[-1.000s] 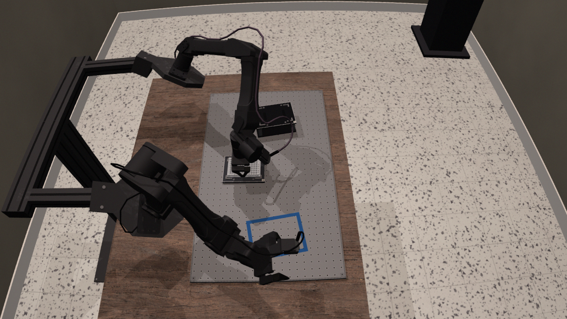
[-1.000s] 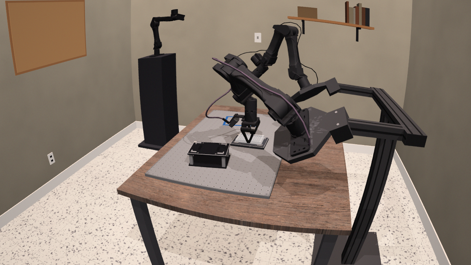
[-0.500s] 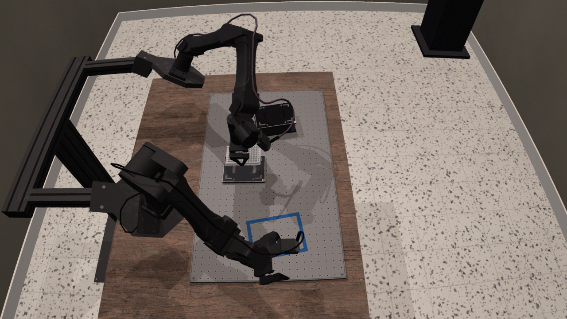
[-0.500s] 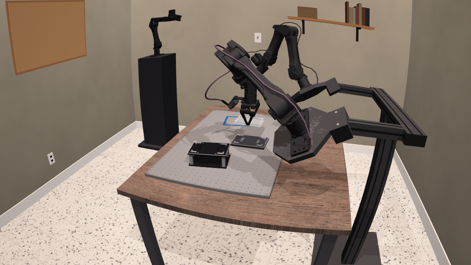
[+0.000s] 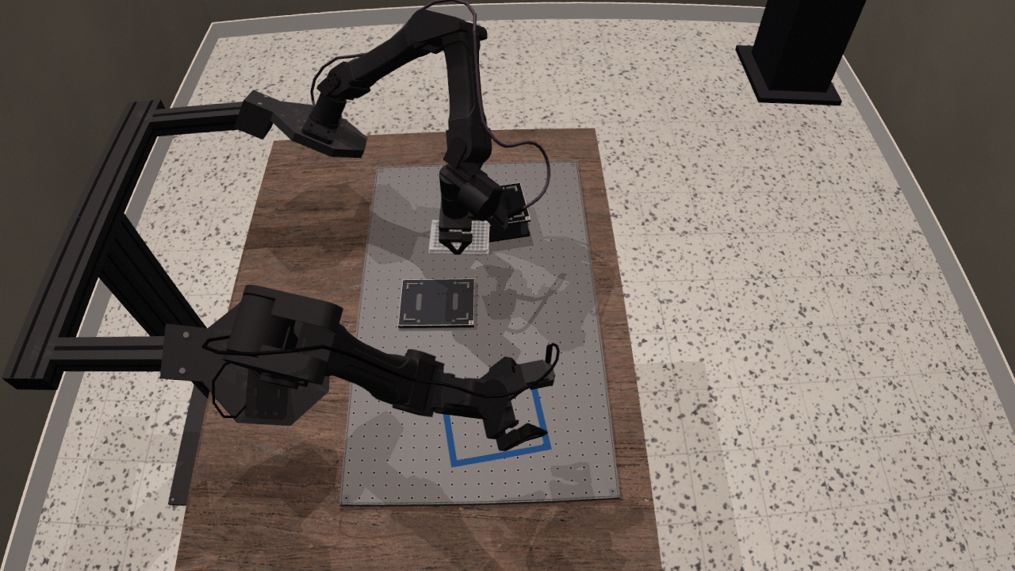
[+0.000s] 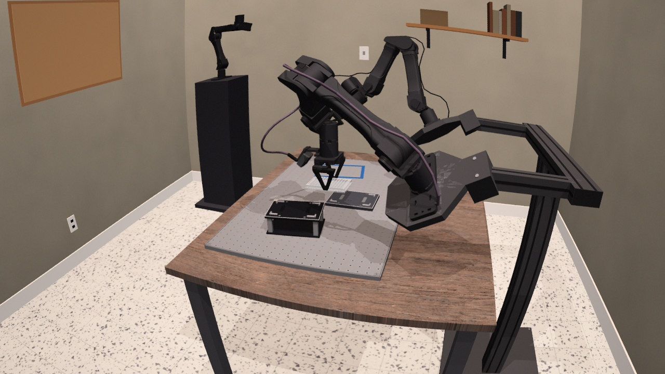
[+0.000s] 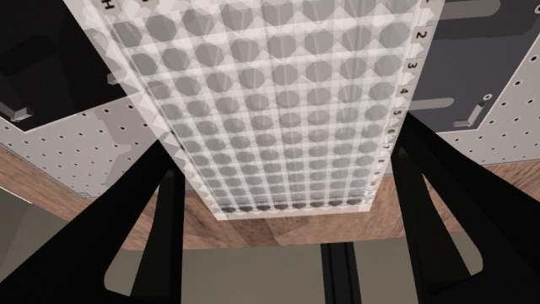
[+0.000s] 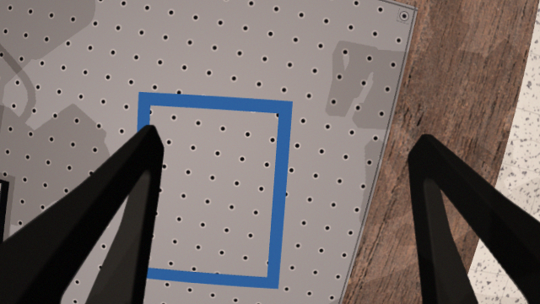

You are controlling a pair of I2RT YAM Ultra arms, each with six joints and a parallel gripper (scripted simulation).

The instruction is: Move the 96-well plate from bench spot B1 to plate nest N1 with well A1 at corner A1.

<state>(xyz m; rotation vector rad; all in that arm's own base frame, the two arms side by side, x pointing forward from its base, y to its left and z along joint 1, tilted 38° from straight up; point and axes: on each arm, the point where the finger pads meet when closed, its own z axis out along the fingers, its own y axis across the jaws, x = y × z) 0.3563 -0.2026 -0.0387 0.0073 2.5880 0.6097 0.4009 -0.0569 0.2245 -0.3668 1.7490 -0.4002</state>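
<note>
The raised black nest is 120 mm to the left of my left hand, 70 mm ahead of it and 50 mm below it. Also, from my left hand: clear 96-well plate right at my left hand.
</note>
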